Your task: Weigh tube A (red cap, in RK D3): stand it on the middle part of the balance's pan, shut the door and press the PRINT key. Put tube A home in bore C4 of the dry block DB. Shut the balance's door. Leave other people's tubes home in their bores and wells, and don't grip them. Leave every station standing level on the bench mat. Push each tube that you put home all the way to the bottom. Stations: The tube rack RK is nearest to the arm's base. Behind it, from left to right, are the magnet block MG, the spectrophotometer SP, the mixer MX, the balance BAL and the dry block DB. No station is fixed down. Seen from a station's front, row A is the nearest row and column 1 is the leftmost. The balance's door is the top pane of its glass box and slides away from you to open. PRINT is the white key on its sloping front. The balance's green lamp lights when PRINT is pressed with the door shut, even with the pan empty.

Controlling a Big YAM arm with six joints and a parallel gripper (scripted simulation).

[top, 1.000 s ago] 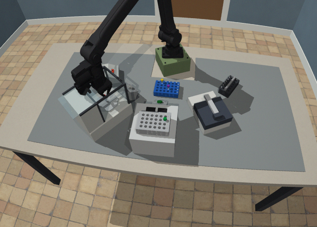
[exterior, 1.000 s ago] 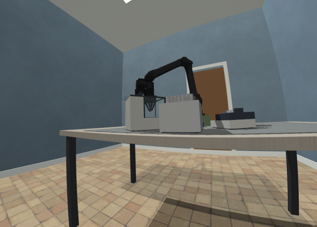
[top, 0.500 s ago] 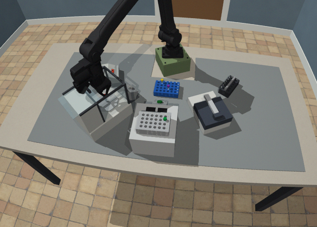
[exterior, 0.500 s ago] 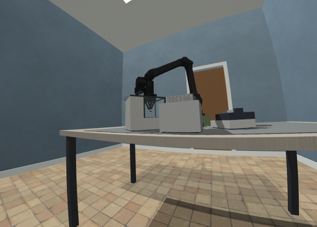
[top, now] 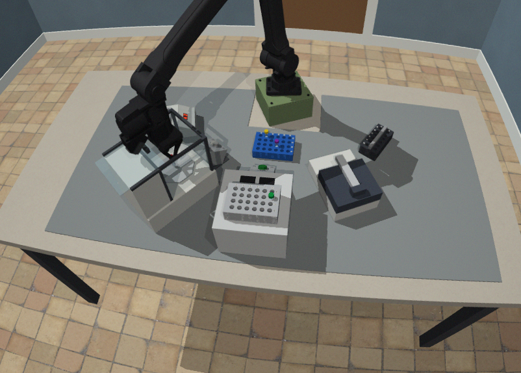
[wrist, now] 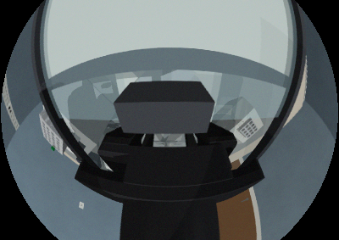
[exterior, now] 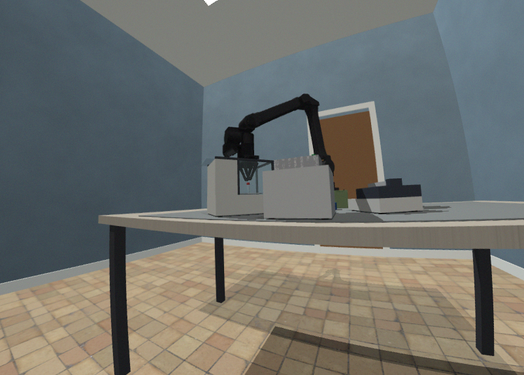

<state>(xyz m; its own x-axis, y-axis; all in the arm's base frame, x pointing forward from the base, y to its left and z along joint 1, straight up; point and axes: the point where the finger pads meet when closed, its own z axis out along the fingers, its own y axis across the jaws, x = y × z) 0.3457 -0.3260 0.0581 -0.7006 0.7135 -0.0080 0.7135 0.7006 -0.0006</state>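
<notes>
My gripper is now 7 cm below the balance door, 6 cm to the left of it and 6 cm short of it. The rest, counted from my hand: blue tube rack RK (29 cm to the left, 14 cm behind, 13 cm below); grey well block (24 cm to the left, 17 cm ahead, 1 cm above); spectrophotometer SP (49 cm to the left, 8 cm below, 2 cm ahead).
</notes>
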